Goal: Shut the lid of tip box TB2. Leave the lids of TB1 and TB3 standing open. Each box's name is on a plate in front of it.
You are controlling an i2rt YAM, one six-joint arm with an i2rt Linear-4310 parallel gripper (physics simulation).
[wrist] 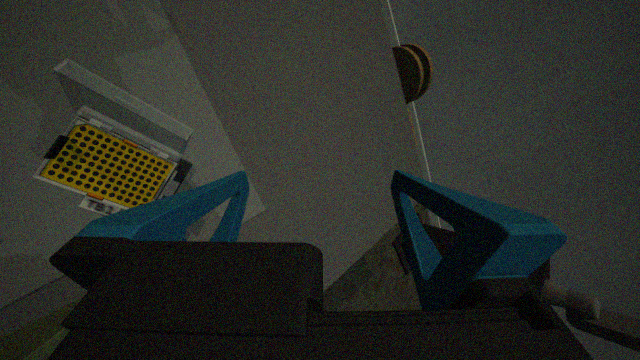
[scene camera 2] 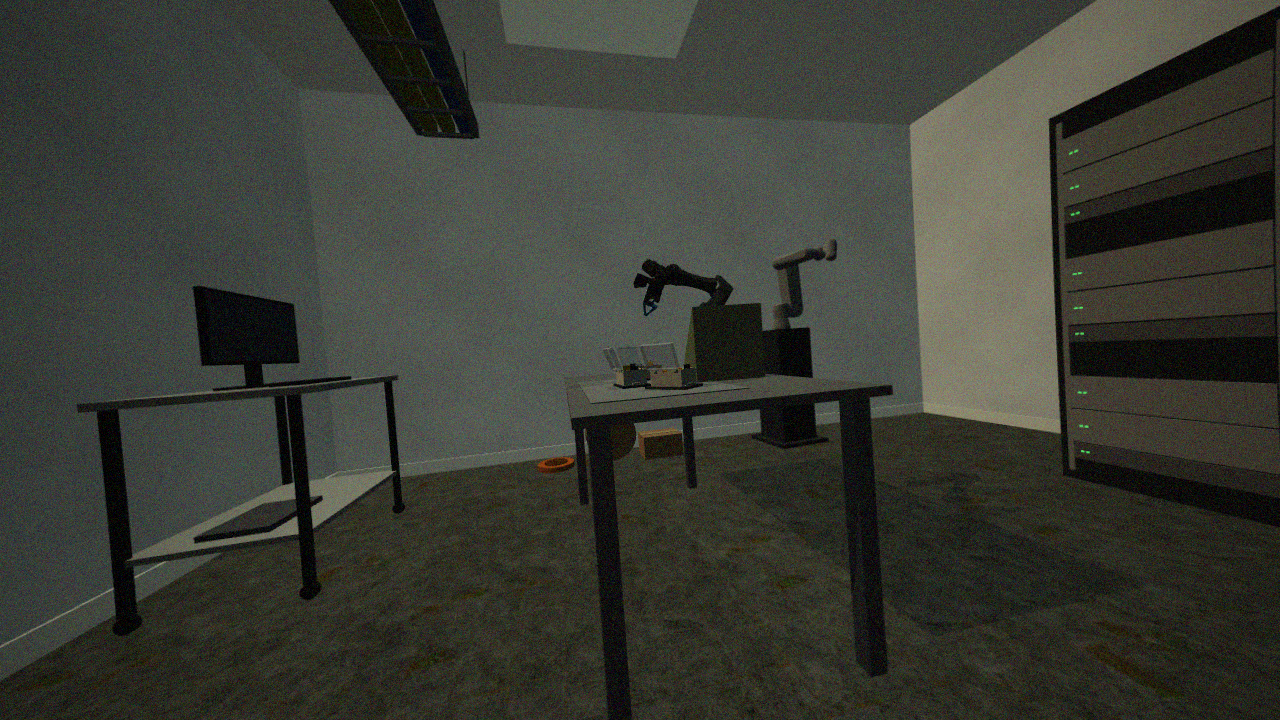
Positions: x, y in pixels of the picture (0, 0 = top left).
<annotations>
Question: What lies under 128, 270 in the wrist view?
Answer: My gripper.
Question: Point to a clear lid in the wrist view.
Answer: At 91, 97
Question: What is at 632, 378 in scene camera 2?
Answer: A tip box.
</annotations>
